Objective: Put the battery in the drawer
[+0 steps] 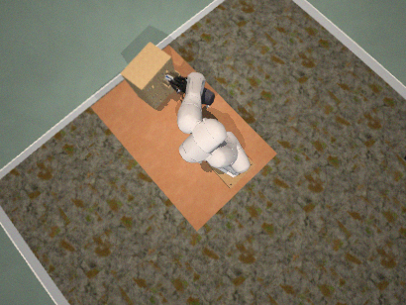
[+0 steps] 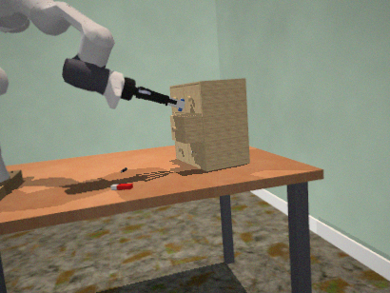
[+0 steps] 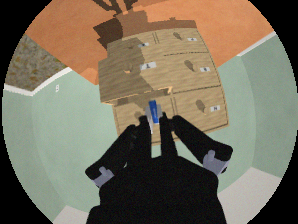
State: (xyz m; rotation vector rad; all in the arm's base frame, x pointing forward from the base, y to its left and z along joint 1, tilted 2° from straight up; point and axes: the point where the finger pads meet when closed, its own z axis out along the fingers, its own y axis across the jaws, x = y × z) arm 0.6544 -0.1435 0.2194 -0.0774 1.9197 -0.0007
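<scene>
Now: hand 20 mm short of the blue AA battery and 10 mm above it. Also, from my hand: white cylinder 250 mm behind, 120 mm to the right, 250 mm below; then small black piece 200 mm behind, 120 mm to the left, 250 mm below; then drawer 80 mm ahead, 20 mm to the right, 120 mm below.
</scene>
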